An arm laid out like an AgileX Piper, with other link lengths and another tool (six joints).
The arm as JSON. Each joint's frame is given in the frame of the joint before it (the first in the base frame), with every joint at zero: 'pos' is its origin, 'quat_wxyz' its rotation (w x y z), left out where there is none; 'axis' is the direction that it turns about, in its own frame. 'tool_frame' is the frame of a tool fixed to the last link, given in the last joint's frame.
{
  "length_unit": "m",
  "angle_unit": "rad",
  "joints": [
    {
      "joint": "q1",
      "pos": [
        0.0,
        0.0,
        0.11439
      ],
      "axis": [
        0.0,
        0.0,
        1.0
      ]
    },
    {
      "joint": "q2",
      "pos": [
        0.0,
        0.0,
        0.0
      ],
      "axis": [
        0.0,
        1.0,
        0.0
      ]
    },
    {
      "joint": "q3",
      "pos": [
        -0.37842,
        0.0,
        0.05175
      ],
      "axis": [
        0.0,
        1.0,
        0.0
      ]
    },
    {
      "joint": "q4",
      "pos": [
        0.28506,
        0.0,
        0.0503
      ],
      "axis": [
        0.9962,
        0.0,
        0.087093
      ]
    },
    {
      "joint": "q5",
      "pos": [
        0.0,
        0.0,
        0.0
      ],
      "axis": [
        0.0,
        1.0,
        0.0
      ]
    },
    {
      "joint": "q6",
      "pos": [
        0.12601,
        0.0,
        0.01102
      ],
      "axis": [
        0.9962,
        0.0,
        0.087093
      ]
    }
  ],
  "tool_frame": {
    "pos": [
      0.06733,
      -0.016,
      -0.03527
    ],
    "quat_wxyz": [
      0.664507,
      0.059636,
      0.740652,
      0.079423
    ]
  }
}
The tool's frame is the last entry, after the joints.
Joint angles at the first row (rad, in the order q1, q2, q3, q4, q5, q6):
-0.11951, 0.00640, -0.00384, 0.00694, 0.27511, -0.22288
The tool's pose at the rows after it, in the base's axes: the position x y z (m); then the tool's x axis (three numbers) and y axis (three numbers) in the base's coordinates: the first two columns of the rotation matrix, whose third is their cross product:
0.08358, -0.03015, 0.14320, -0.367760, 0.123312, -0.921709, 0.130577, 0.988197, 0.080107
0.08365, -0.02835, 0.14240, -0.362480, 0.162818, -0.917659, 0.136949, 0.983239, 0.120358
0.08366, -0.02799, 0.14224, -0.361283, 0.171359, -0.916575, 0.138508, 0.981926, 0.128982
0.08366, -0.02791, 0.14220, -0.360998, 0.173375, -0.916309, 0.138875, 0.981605, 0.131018
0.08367, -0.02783, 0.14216, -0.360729, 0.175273, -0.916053, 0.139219, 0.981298, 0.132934
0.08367, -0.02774, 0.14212, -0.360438, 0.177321, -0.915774, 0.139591, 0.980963, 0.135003
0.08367, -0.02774, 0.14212, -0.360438, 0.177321, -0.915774, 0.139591, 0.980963, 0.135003
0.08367, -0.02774, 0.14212, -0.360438, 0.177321, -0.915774, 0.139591, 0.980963, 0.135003
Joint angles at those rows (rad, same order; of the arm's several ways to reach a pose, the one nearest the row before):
-0.11956, 0.00636, -0.00384, 0.01428, 0.27920, -0.13173
-0.11946, 0.00636, -0.00384, 0.01763, 0.27920, -0.09390
-0.11954, 0.00638, -0.00385, 0.01789, 0.27920, -0.08529
-0.11949, 0.00636, -0.00385, 0.01773, 0.27921, -0.08304
-0.11951, 0.00642, -0.00382, 0.01781, 0.27912, -0.08115
-0.11956, 0.00640, -0.00382, 0.01798, 0.27915, -0.07920
-0.11956, 0.00640, -0.00382, 0.01798, 0.27915, -0.07920
-0.11956, 0.00640, -0.00382, 0.01798, 0.27915, -0.07920

